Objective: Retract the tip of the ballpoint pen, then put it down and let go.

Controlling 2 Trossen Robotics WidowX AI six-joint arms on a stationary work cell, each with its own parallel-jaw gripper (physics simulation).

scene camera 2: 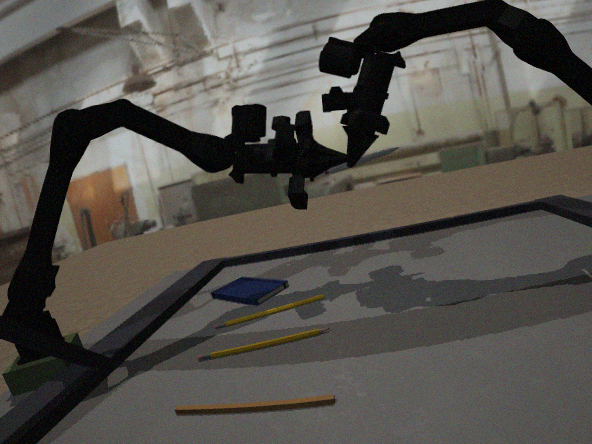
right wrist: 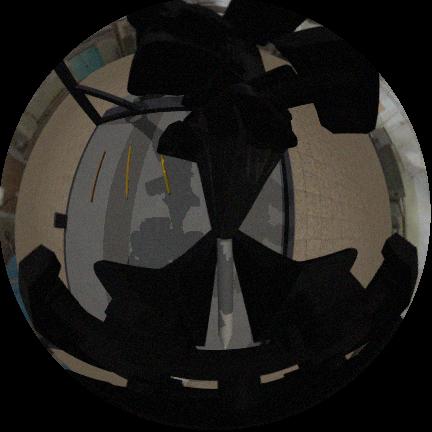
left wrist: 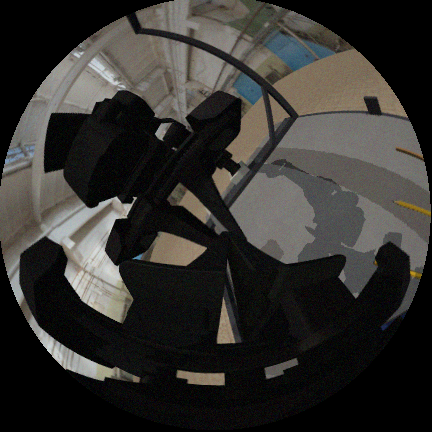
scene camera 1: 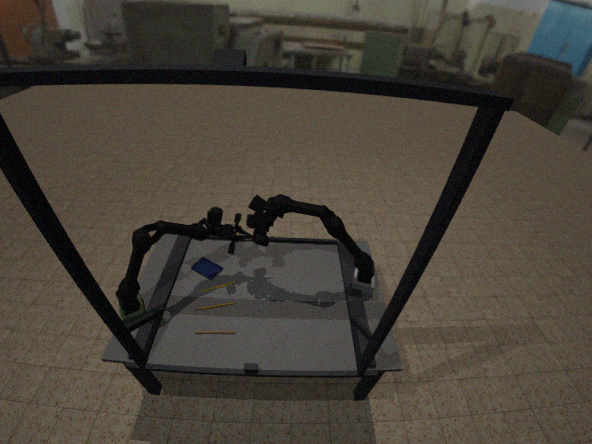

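Seen in the pictures: left gripper, fingertip midpoint: (scene camera 2: 348, 158) (right wrist: 222, 237) (left wrist: 226, 236) (scene camera 1: 253, 237); right gripper, fingertip midpoint: (scene camera 2: 349, 166) (right wrist: 223, 234) (left wrist: 239, 247) (scene camera 1: 253, 239); left arm's base at its link origin: (scene camera 1: 131, 307); right arm's base at its link origin: (right wrist: 171, 380) (left wrist: 235, 169) (scene camera 1: 364, 277).
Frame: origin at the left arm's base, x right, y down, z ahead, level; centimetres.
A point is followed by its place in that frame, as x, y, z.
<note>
The grey ballpoint pen (scene camera 2: 381, 154) {3.6, -17.2, 65.5} (right wrist: 226, 290) {2.1, -17.6, 63.5} is held high above the table, slightly tilted, its pointed end away from my left gripper. My right gripper (scene camera 2: 352, 164) {0.4, -16.2, 60.1} is shut on it. My left gripper (scene camera 2: 345, 158) {0.7, -17.8, 60.1} (left wrist: 226, 236) {0.7, -17.8, 60.1} is shut and empty. Its closed fingertips are right at the pen's rear end, close against the right fingertips. In the right wrist view they cover that end, so the button does not show and contact cannot be told. The pen is hidden behind the fingers in the left wrist view.
A blue book (scene camera 1: 207, 268) {-8.8, 2.8, 38.0} (scene camera 2: 250, 290) {-7.2, 2.8, 38.0} lies on the table toward the back left. Two yellow pencils (scene camera 2: 272, 311) {4.4, 3.5, 38.8} (scene camera 2: 265, 344) {14.4, 3.5, 34.7} lie in front of it. An orange-brown stick (scene camera 1: 215, 333) {26.6, 3.7, 29.4} (scene camera 2: 255, 405) {26.7, 3.3, 30.1} lies nearest the front. Dark frame posts (scene camera 1: 435, 225) {69.6, -73.0, 72.0} stand at the table's sides.
</note>
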